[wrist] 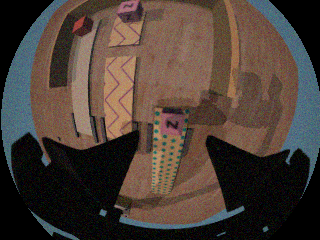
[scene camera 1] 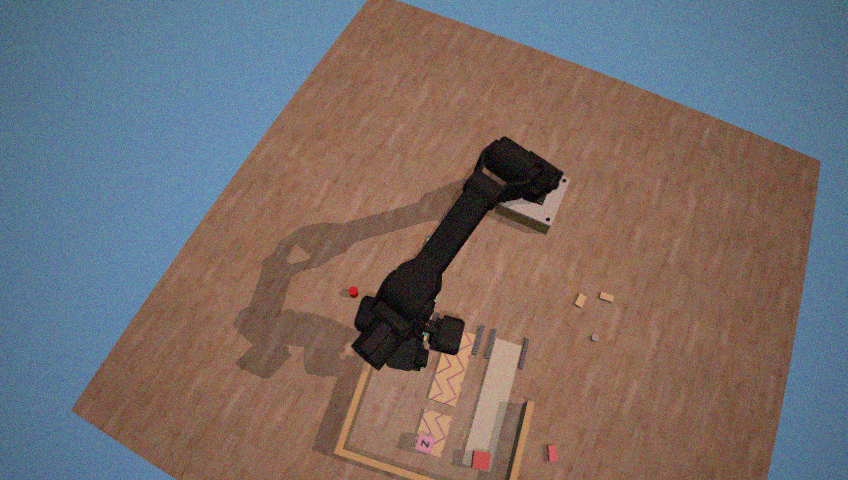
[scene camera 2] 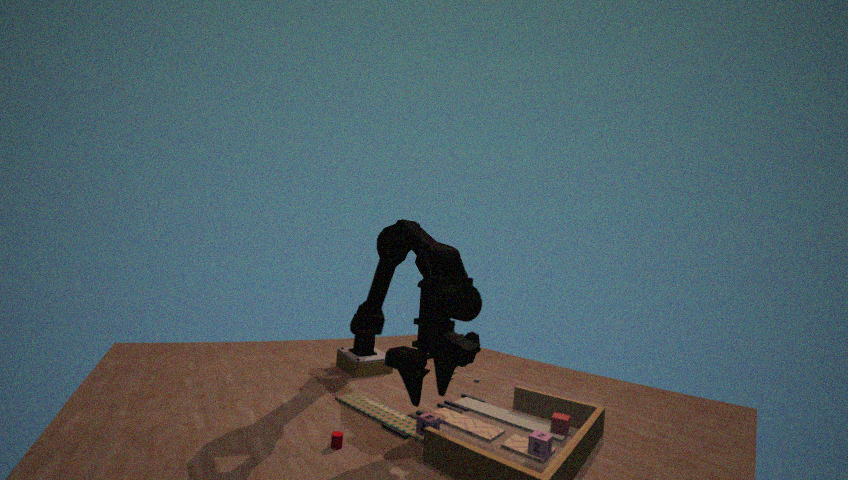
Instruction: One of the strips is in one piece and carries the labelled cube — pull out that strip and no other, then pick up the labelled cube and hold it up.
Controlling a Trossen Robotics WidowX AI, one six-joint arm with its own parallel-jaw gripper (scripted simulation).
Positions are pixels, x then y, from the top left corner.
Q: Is my gripper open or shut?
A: Open.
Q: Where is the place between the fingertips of my gripper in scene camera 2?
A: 429, 400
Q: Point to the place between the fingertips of my gripper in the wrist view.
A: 174, 137
